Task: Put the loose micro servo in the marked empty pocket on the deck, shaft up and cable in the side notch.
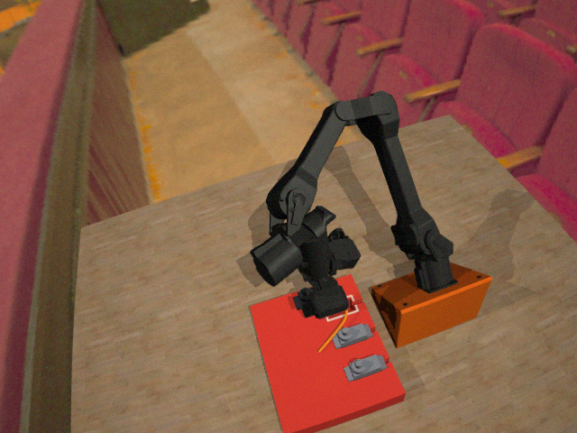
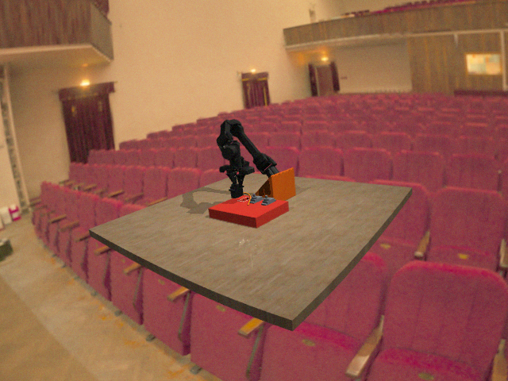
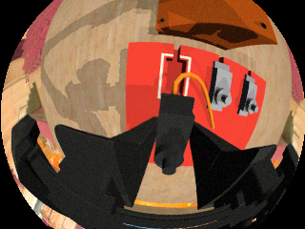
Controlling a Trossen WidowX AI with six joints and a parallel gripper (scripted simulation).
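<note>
Now: the red deck 70 mm ahead of my gripper tip, 80 mm to the left of it and 100 mm below it.
</note>
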